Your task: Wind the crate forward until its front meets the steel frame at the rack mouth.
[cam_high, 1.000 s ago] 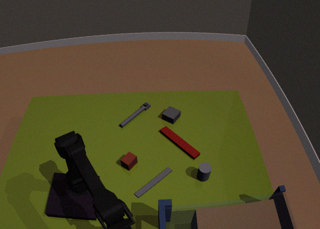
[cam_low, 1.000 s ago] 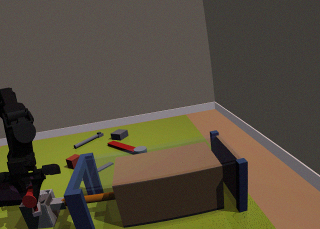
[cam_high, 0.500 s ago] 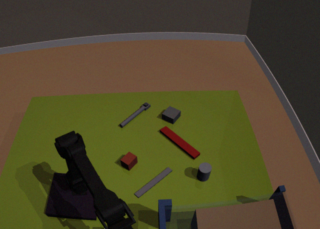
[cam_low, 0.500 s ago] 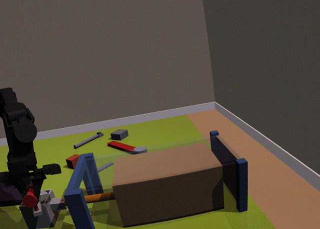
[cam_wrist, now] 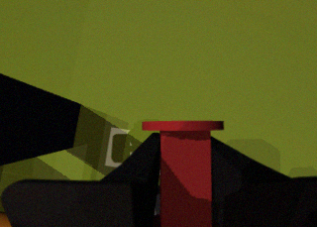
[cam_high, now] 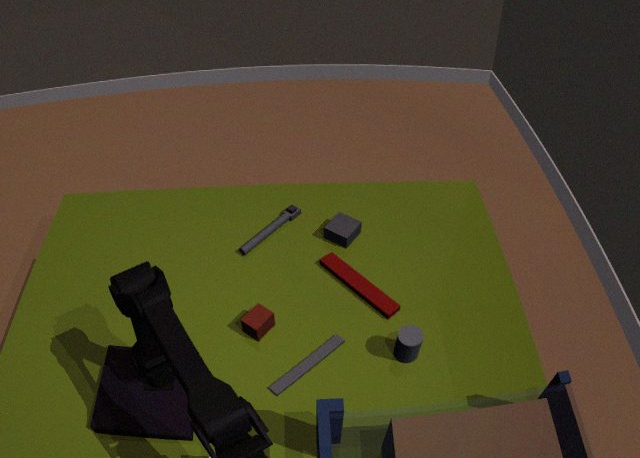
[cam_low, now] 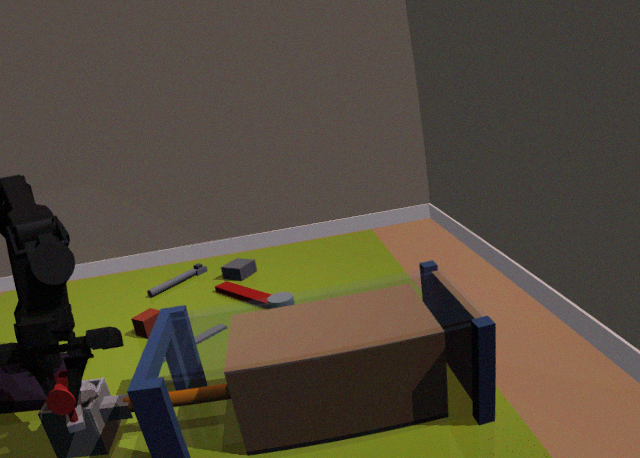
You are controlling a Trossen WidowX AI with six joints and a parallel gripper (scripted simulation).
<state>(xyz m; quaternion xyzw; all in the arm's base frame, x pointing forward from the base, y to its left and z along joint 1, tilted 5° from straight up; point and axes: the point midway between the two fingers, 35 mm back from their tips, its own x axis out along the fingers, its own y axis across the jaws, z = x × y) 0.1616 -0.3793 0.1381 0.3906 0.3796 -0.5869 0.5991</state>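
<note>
The red crank grip lies 20 mm to the left of my gripper tip. Also, from my gripper tip: winch handle: 10 mm behind, 50 mm to the left, 30 mm below; then blue steel frame: 130 mm ahead, 90 mm to the left, 30 mm below; then grey winch: 40 mm behind, 110 mm to the left, 100 mm below.
</note>
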